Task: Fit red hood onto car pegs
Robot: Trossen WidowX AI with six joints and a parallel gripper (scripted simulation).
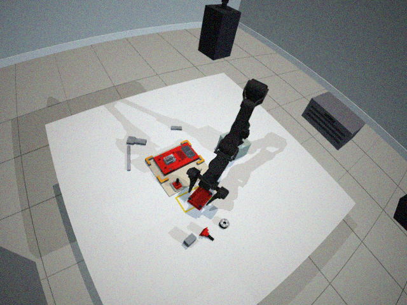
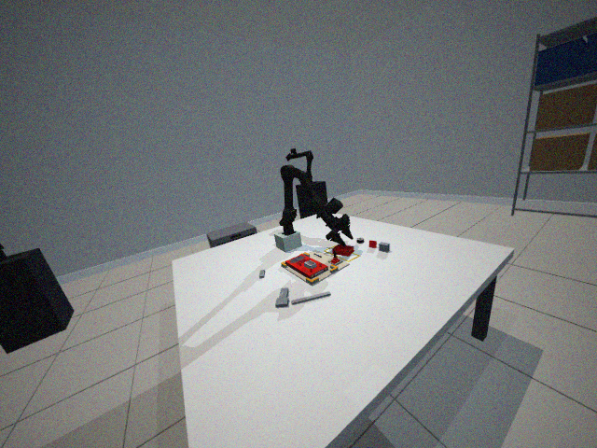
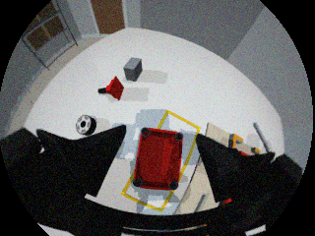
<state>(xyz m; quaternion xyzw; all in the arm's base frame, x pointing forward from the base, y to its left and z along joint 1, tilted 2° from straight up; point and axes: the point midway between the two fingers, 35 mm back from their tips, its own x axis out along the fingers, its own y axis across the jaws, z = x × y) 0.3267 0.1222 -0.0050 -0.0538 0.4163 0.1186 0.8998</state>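
My gripper tip is 30 mm past the red hood, 10 mm to the left of it and 50 mm above it. Round my gripper tip: grey engine block (30 mm behind, 240 mm to the right, 40 mm below).
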